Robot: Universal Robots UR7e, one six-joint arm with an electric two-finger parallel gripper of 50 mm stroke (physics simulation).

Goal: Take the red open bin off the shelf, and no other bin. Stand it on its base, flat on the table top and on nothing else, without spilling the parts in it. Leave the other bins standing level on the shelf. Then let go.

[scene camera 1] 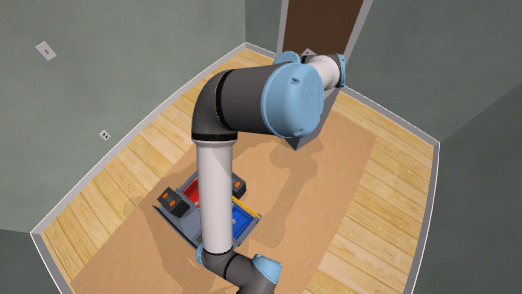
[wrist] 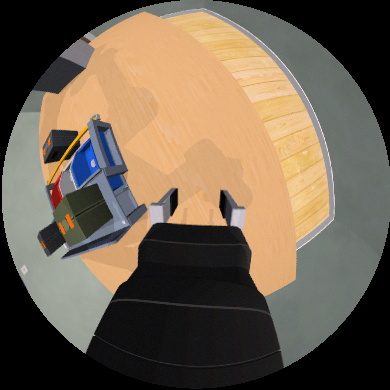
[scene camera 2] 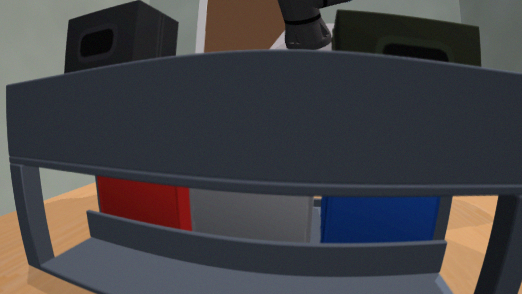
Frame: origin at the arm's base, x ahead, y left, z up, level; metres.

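Seen in the pictures: gripper, fingertip midpoint: [wrist: 198,197]; arm's base, origin of the base link: [scene camera 2: 309,41].
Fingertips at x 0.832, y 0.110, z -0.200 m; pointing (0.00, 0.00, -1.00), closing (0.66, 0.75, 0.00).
Note:
Offsets run from my fingertips to a thing's middle. "pt": to the spot under its first point. Level surfaces: height alone.
The red open bin @[0.119 m down, 0.269 m back, 0.404 m right] [scene camera 1: 191,193] [scene camera 2: 140,202] [wrist: 56,188] stands on the shelf @[pt 0.034 m down, 0.064 m back, 0.315 m right] [scene camera 2: 260,120] [wrist: 107,231], at the end of the row beside the light grey bin @[0.119 m down, 0.239 m back, 0.296 m right] [scene camera 2: 250,214] [wrist: 65,176]. The arm hides part of it in scene camera 1, and an olive case partly covers it in the wrist view. The blue bin @[0.119 m down, 0.210 m back, 0.188 m right] [scene camera 1: 242,220] [scene camera 2: 380,218] [wrist: 83,162] is at the other end of the row. My gripper [wrist: 198,197] is open and empty, above the table top @[0.163 m down] [wrist: 150,65] to the side of the shelf, away from the red bin. Its fingers do not show in the scene cameras.
A black case @[0.000 m up, 0.178 m back, 0.434 m right] [scene camera 1: 172,201] [scene camera 2: 102,40] [wrist: 50,240] and the olive case @[0.013 m down, 0.115 m back, 0.212 m right] [scene camera 2: 407,37] [wrist: 82,215] stand on the shelf's upper board. A yellow bar @[0.103 m down, 0.339 m back, 0.270 m right] [scene camera 1: 247,206] [wrist: 66,151] runs along the bins' front. Another dark case @[0.097 m down, 0.383 m back, 0.255 m right] [scene camera 1: 239,185] [wrist: 61,145] stands just beyond it.

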